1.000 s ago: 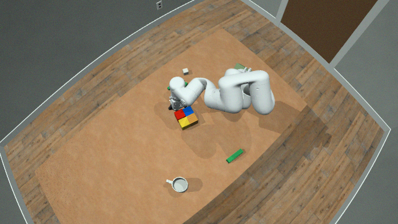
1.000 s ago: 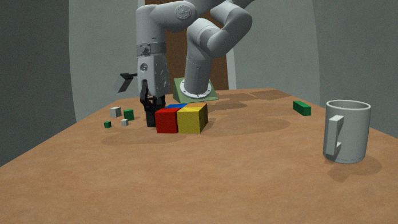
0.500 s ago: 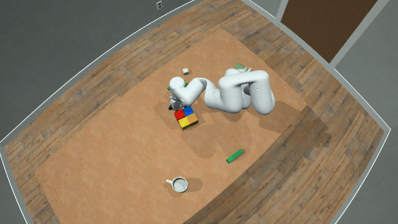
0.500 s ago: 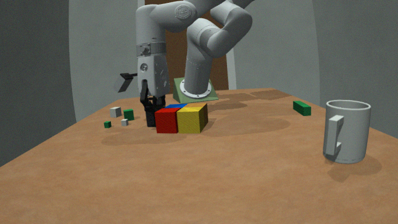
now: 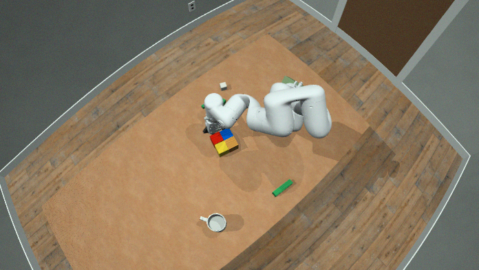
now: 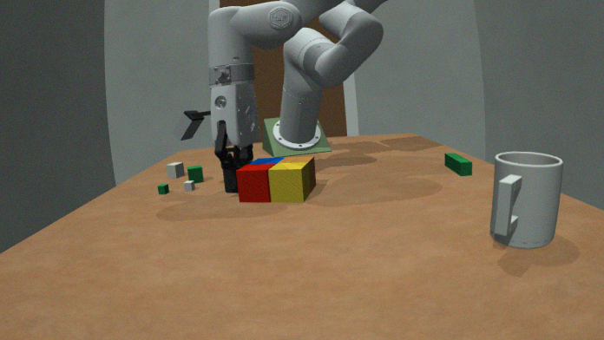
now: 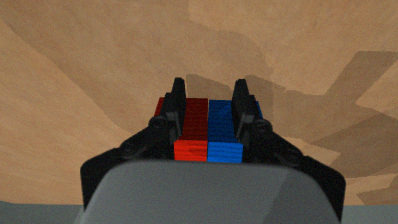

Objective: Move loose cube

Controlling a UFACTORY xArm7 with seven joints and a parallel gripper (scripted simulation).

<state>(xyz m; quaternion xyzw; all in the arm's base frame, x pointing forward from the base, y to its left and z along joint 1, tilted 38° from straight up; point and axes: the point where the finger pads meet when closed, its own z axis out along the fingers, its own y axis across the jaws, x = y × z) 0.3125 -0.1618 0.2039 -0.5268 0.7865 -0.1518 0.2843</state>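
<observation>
Right now the red cube is 40 mm ahead of my hand and 30 mm to the left of it. From my hand the other things lie so: yellow cube (80 mm to the left, 50 mm ahead); orange cube (90 mm to the left, 10 mm ahead); blue cube (50 mm to the left, 10 mm behind).
</observation>
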